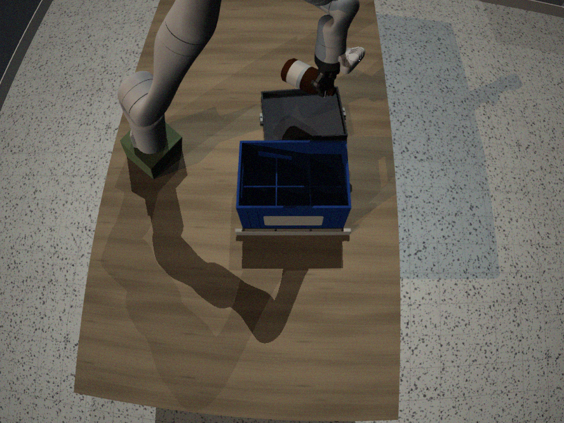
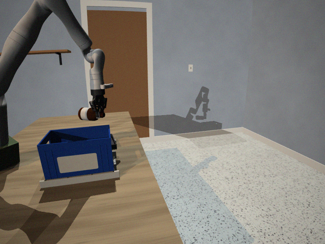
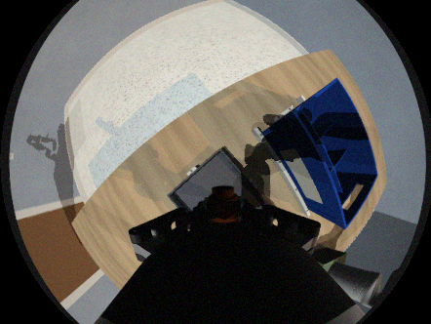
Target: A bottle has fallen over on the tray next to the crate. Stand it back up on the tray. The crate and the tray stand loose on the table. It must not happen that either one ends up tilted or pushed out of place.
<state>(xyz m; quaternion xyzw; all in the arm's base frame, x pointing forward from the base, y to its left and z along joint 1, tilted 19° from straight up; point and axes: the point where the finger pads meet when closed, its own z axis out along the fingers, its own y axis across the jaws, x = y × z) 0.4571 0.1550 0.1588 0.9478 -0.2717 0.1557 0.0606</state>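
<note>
My gripper is now 40 mm past the brown bottle and 30 mm to the right of it. Round my hand: tray (60 mm behind, 30 mm to the left, 180 mm below); blue crate (90 mm behind, 250 mm to the right, 110 mm below).
</note>
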